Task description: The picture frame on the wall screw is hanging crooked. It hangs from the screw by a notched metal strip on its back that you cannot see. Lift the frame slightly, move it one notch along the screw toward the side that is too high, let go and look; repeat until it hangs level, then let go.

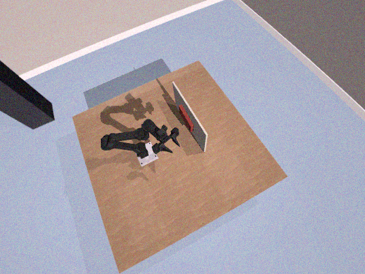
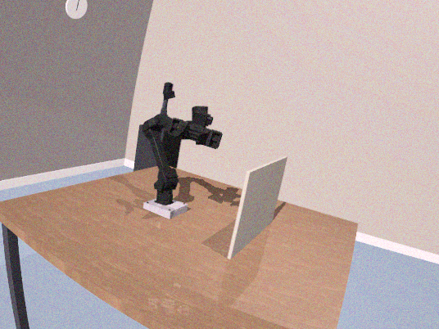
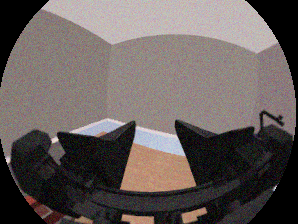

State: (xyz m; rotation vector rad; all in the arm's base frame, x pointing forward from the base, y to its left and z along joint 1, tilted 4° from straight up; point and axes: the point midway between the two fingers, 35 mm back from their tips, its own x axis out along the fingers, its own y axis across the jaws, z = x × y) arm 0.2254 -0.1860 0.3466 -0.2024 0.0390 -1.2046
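Now: gripper tip 190 mm short of the picture frame, 270 mm to the right of it and 220 mm above it. Round my gripper tip: white wall panel (200 mm ahead, 270 mm to the left, 230 mm below).
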